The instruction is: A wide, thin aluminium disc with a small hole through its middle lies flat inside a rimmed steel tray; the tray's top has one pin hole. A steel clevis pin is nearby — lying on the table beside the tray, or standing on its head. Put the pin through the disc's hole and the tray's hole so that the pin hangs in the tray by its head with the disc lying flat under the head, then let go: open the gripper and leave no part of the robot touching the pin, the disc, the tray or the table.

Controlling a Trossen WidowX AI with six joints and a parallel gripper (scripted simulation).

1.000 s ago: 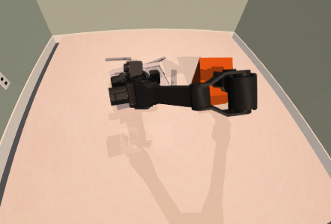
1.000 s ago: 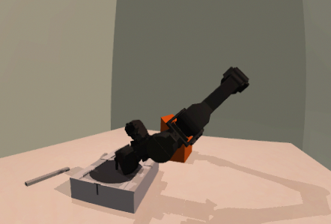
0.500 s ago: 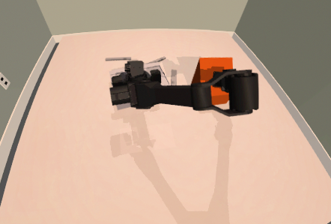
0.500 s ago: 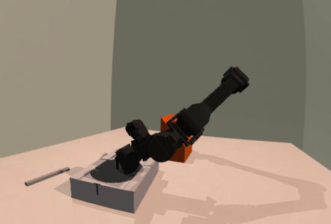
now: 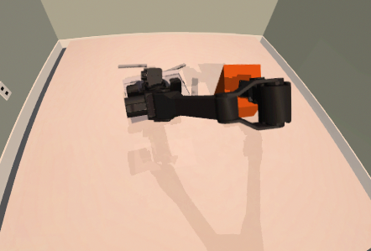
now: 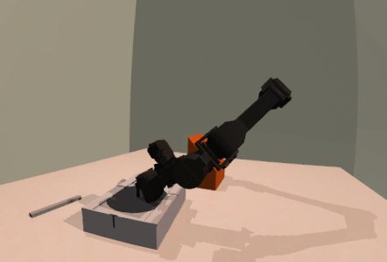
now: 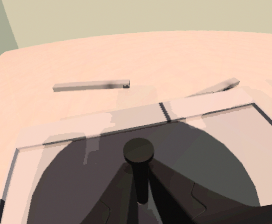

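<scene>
My gripper tip is 50 mm above the steel tray and 20 mm past it. Round my gripper tip: steel clevis pin (10 mm below); then thin grey bar (220 mm to the right, 100 mm ahead, 80 mm below); then dark flat disc (30 mm below).
</scene>
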